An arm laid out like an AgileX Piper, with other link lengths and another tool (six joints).
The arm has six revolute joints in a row. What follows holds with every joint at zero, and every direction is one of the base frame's. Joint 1 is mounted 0.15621 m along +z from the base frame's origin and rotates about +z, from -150 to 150 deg. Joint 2 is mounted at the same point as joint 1 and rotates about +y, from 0 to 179.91 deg. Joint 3 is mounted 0.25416 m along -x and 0.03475 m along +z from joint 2 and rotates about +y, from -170 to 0 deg. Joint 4 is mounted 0.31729 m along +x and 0.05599 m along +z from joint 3 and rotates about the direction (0.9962, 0, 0.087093), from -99.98 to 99.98 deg. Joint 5 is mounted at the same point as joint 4 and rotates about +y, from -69.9 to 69.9 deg. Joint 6 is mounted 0.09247 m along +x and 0.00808 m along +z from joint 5 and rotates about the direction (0.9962, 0, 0.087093), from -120 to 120 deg. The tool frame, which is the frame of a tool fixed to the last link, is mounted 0.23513 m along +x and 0.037 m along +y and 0.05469 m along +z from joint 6; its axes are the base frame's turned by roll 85.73, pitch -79.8 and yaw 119.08 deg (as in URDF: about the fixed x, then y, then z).
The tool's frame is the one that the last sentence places.
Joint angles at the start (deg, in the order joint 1, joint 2, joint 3, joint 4, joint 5, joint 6):
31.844 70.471 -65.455 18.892 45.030 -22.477
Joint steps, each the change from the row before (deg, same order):
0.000 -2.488 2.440 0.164 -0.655 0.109
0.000 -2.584 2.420 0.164 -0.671 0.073
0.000 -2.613 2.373 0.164 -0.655 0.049
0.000 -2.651 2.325 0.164 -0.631 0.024
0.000 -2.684 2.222 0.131 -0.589 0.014
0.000 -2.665 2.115 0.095 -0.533 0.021
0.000 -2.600 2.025 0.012 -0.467 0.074
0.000 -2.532 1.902 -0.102 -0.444 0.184
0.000 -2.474 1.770 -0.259 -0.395 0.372
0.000 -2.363 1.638 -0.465 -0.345 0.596
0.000 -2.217 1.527 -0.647 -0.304 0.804
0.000 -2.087 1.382 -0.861 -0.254 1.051
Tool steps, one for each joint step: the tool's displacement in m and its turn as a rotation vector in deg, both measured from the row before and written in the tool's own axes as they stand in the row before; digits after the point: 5 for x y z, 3 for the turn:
-0.00427 -0.00507 -0.00483 -0.256 0.692 -0.089
-0.00371 -0.00515 -0.00532 -0.298 0.776 -0.195
-0.00342 -0.00512 -0.00545 -0.311 0.811 -0.256
-0.00309 -0.00512 -0.00562 -0.322 0.846 -0.320
-0.00242 -0.00508 -0.00601 -0.356 0.891 -0.412
-0.00205 -0.00492 -0.00609 -0.370 0.895 -0.456
-0.00220 -0.00451 -0.00587 -0.388 0.835 -0.442
-0.00186 -0.00390 -0.00590 -0.451 0.836 -0.428
-0.00154 -0.00323 -0.00607 -0.528 0.839 -0.371
-0.00158 -0.00231 -0.00602 -0.617 0.790 -0.277
-0.00187 -0.00136 -0.00571 -0.681 0.717 -0.156
-0.00181 -0.00039 -0.00571 -0.773 0.678 -0.046

